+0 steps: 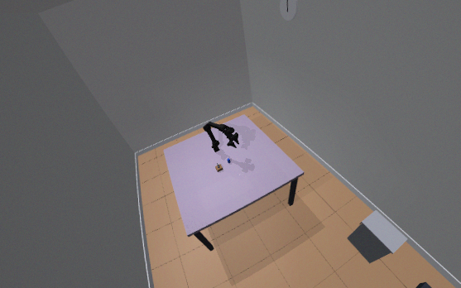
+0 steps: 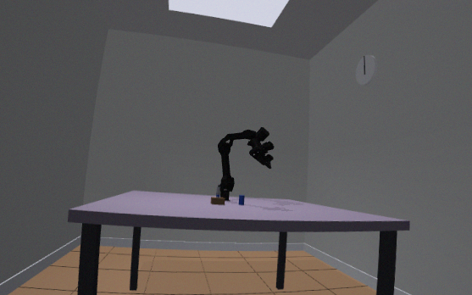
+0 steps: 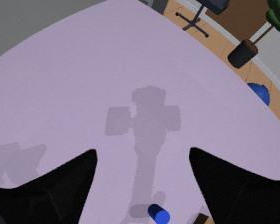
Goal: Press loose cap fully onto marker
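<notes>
Right now the blue cap is 3 cm behind my gripper tip, 13 cm to the right of it and 19 cm below it. Also, from my gripper tip: brown holder block 1 cm behind, 27 cm to the right, 20 cm below.
</notes>
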